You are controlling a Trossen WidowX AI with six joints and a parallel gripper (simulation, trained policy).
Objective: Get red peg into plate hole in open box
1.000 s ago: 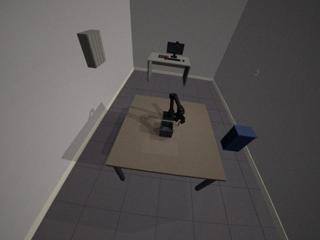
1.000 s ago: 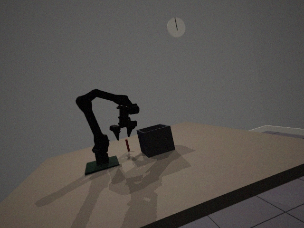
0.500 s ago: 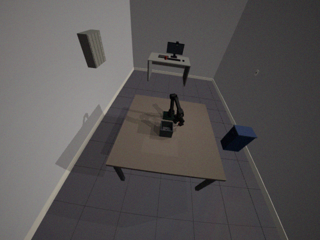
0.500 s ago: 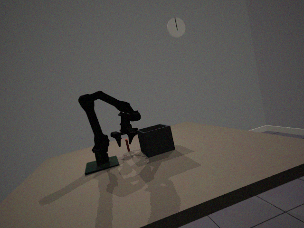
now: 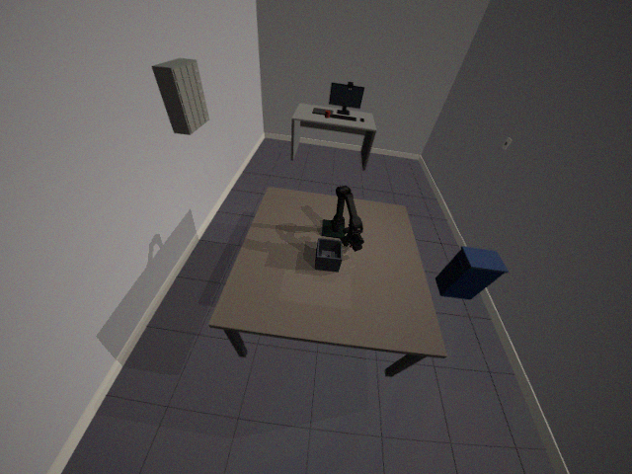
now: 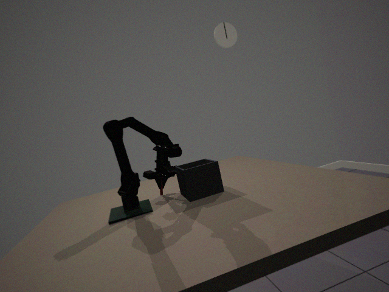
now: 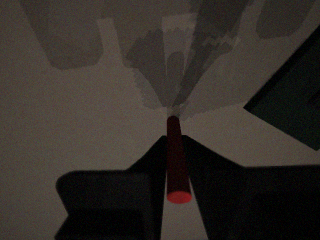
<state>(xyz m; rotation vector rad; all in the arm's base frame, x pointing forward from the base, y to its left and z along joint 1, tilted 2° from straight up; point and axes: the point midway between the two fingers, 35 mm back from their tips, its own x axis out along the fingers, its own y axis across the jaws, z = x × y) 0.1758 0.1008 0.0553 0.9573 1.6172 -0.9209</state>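
Right now the light plate is 180 mm to the right of my gripper tip, 140 mm ahead of it and 10 mm above it. Also, from my gripper tip: red peg: 10 mm above.
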